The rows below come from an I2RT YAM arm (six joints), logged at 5 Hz.
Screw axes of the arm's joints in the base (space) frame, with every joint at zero. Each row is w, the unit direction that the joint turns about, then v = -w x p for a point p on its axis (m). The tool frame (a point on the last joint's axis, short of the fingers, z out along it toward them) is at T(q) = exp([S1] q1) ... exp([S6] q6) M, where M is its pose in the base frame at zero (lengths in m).
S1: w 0 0 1 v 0 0 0
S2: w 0 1 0 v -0.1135 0 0.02
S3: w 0 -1 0 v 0.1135 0 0.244
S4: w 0 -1 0 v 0.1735 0 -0.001
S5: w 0 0 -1 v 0 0.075 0
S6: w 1 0 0 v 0 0.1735 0
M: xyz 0.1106 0 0.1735 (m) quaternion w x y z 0.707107 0 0.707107 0
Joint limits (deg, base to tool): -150..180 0..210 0..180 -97..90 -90..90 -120..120
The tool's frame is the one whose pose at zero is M.
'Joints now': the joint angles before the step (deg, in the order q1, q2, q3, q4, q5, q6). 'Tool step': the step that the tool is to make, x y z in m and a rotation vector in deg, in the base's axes. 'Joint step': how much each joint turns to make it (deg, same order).
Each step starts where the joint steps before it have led.
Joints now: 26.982, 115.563, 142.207, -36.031, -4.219, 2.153
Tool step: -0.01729, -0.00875, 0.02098, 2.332, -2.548, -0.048
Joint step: 0.000, -2.871, -0.087, 0.613, -0.076, 0.923
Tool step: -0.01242, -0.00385, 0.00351, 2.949, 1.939, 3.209
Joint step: 0.001, -3.341, -3.939, 0.544, -3.559, 3.169
